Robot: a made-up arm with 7 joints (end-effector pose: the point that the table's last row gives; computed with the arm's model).
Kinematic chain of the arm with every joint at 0, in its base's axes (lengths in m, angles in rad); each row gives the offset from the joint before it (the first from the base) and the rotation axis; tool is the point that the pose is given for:
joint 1: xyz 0 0 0.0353 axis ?
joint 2: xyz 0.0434 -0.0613 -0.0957 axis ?
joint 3: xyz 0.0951 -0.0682 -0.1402 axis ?
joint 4: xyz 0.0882 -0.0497 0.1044 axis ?
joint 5: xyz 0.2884 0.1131 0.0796 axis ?
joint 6: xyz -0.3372 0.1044 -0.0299 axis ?
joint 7: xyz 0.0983 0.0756 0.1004 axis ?
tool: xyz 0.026 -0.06 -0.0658
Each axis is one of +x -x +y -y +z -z.
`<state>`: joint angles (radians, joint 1 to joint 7).
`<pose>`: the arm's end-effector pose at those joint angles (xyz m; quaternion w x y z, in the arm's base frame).
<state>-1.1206 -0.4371 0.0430 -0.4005 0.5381 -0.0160 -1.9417</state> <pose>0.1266 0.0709 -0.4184 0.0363 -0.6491 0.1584 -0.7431</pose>
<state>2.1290 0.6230 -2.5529 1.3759 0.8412 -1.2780 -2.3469</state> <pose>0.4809 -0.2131 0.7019 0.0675 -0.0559 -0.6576 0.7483</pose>
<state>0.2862 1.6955 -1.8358 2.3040 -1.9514 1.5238 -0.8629</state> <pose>-0.2415 -0.0962 -0.1106 0.4110 -0.0981 0.8996 0.1102</pose>
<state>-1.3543 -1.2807 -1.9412 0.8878 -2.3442 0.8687 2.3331</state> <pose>0.0041 -0.3317 -0.4268 0.7463 -0.5643 -0.1543 0.3174</pose>
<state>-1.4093 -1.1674 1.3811 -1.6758 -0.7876 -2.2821 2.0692</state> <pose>-0.2977 -0.5134 0.1509 0.9447 -0.1604 -0.2816 0.0505</pose>
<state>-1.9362 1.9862 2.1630 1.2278 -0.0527 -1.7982 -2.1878</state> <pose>-0.1348 0.1035 -0.1508 0.2768 0.4870 -0.1092 0.8212</pose>
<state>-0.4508 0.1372 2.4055 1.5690 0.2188 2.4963 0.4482</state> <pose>0.2798 -0.3077 -0.1434 0.0965 0.9572 0.0008 0.2728</pose>
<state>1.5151 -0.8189 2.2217 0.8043 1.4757 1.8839 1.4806</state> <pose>0.1035 -0.9033 0.0221 0.7283 -0.3474 0.2200 -0.5482</pose>
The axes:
joint 1: -y
joint 2: +z
joint 3: +x
joint 4: -y
joint 5: -z
joint 6: +y
joint 7: +z

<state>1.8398 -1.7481 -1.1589 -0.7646 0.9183 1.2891 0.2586</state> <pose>0.5895 -0.3497 0.1619 0.1615 0.8552 0.3691 -0.3261</pose>
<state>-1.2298 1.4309 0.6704 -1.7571 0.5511 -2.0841 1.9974</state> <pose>0.0271 0.3062 0.2529 0.0336 -0.5718 0.2579 -0.7781</pose>
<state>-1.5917 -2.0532 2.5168 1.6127 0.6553 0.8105 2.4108</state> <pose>-0.2830 0.0522 0.6141 0.5525 -0.6736 -0.4707 0.1394</pose>
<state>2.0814 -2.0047 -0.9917 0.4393 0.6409 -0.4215 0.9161</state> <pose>0.1532 -0.5153 0.4144 0.6080 0.1319 -0.3441 -0.7033</pose>
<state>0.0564 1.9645 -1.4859 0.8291 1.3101 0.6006 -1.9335</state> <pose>-0.4374 0.1571 -0.5782 0.8519 0.4466 -0.1065 -0.2520</pose>
